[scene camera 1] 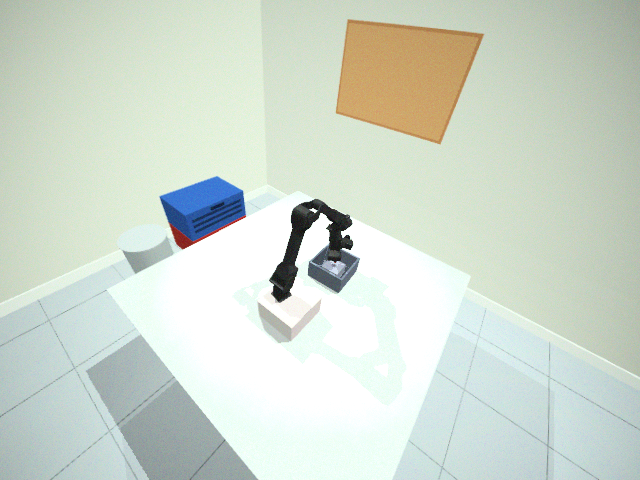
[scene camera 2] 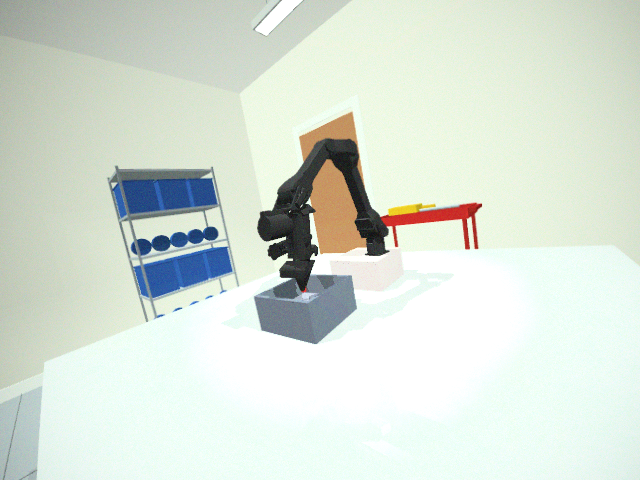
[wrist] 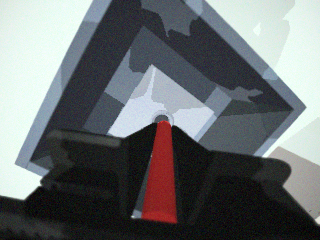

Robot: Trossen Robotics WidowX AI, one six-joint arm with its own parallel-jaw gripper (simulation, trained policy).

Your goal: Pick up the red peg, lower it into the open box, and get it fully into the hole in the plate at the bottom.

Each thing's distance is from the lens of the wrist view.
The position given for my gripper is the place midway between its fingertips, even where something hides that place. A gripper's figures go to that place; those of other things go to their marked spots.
my gripper (wrist: 164,128): 0.12 m
red peg (wrist: 159,204): 0.06 m
pale plate (wrist: 157,94): 0.14 m
The marked spots on the red peg and the pale plate are 0.11 m apart.
